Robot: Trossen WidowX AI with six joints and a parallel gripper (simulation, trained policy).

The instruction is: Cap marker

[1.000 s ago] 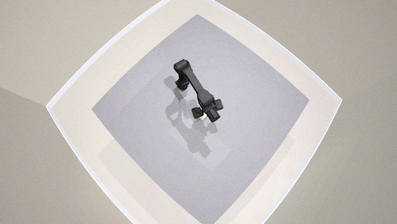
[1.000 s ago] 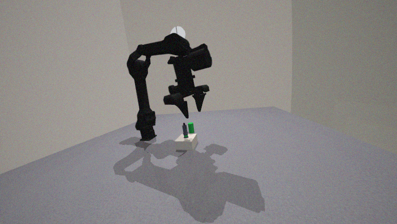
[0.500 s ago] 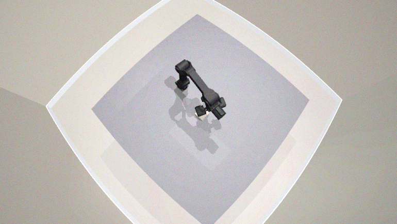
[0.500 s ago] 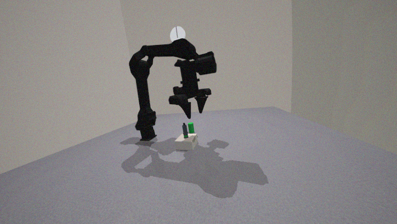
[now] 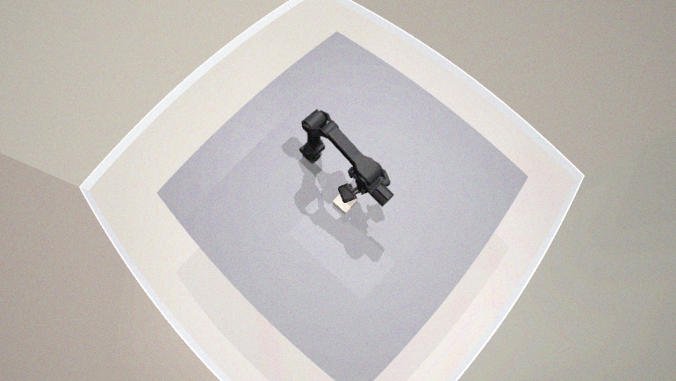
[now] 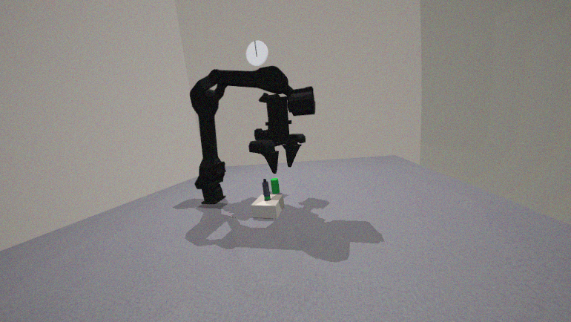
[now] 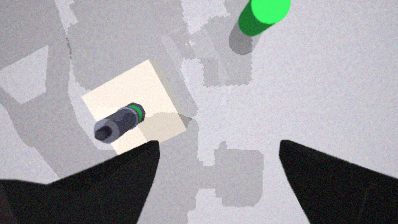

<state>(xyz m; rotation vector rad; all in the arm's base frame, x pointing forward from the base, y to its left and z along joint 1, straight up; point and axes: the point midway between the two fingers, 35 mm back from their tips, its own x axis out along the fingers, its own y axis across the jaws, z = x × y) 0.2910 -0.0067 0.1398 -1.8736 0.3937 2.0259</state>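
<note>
Right now the green cap is 80 mm to the left of my gripper tip, 80 mm below it and 60 mm behind it. From my gripper tip the other things lie so: white holder block 90 mm below, 60 mm to the right, 40 mm behind.
</note>
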